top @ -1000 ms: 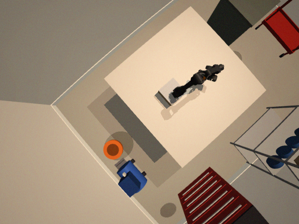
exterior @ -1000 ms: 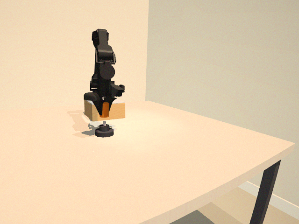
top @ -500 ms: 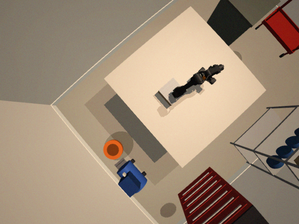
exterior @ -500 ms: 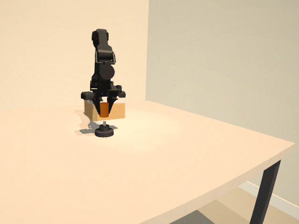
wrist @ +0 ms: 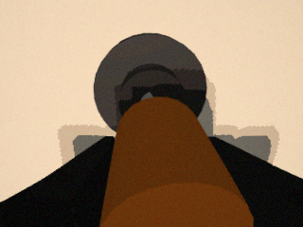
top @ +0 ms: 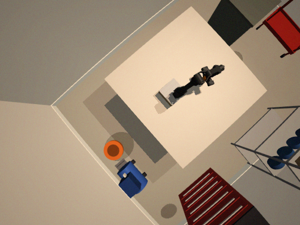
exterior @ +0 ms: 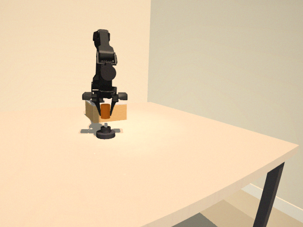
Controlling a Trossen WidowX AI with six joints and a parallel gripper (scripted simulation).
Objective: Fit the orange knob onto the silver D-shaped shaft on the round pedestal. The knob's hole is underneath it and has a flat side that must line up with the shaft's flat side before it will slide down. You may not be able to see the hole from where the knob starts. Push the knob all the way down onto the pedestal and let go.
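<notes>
My gripper tip is 30 mm below the orange knob. Also, from my gripper tip: black round pedestal 60 mm below.
</notes>
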